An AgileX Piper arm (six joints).
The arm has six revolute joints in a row. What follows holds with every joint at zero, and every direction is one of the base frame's. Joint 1 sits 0.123 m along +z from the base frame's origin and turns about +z. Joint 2 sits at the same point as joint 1 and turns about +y. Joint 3 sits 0.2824 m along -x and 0.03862 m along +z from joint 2 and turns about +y. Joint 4 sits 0.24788 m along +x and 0.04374 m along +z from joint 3 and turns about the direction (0.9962, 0, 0.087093). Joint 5 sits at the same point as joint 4 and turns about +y. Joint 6 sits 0.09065 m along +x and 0.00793 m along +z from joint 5 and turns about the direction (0.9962, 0, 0.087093). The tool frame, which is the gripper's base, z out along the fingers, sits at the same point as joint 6; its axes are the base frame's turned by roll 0, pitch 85 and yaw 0 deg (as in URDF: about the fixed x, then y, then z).
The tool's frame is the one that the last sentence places.
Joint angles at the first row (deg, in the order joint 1, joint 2, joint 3, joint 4, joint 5, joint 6):
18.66, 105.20, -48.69, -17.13, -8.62, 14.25
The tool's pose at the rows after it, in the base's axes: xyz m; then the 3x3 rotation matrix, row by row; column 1 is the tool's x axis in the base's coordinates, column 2 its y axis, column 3 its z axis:
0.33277 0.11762 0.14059; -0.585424 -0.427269 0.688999; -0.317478 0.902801 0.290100; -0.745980 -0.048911 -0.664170
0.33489 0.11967 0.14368; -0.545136 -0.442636 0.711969; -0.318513 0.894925 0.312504; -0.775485 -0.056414 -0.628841
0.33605 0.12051 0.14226; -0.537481 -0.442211 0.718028; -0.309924 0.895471 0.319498; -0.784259 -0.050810 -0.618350
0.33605 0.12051 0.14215; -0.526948 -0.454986 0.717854; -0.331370 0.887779 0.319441; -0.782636 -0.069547 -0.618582
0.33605 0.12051 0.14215; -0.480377 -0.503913 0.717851; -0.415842 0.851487 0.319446; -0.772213 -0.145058 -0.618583
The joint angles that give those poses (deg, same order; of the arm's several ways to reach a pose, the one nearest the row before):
18.66, 105.56, -48.69, -17.13, -10.63, 10.33
18.66, 105.58, -48.69, -17.13, -13.39, 9.36
18.66, 106.06, -48.69, -16.76, -14.65, 9.24
18.66, 106.08, -48.69, -16.76, -14.65, 7.86
18.66, 106.08, -48.69, -16.76, -14.65, 2.30

